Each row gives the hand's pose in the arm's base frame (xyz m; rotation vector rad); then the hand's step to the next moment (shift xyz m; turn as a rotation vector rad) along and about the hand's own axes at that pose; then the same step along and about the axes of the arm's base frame.
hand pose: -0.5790 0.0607 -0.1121 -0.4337 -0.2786 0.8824
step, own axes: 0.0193 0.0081 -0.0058 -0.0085 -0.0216 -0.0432
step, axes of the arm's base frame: 0.0086 0.0184 -0.0078 0.0272 -0.0295 -0.0282
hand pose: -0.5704 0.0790 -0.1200 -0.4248 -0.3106 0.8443
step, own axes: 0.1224 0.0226 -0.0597 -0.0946 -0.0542 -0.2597
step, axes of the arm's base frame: 0.0876 0.0937 -0.0511 0.0868 -0.1667 -0.2098
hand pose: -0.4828 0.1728 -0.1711 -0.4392 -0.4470 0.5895
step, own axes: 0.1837 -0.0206 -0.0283 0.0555 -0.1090 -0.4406
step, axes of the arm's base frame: 0.1598 0.0895 0.0374 0.3149 -0.1633 -0.2885
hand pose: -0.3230 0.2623 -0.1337 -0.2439 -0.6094 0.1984
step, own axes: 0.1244 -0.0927 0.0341 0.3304 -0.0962 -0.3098
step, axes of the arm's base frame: 0.0902 -0.0509 0.1204 0.4575 -0.0593 -0.0401
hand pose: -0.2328 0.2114 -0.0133 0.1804 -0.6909 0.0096
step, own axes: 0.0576 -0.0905 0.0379 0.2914 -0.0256 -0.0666
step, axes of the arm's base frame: 0.0266 -0.0984 0.0505 0.2686 -0.0288 0.1304
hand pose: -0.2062 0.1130 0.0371 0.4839 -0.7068 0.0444
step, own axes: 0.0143 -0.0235 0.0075 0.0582 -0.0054 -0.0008
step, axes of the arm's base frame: 0.0110 -0.0259 0.0043 0.0460 -0.0115 0.0341
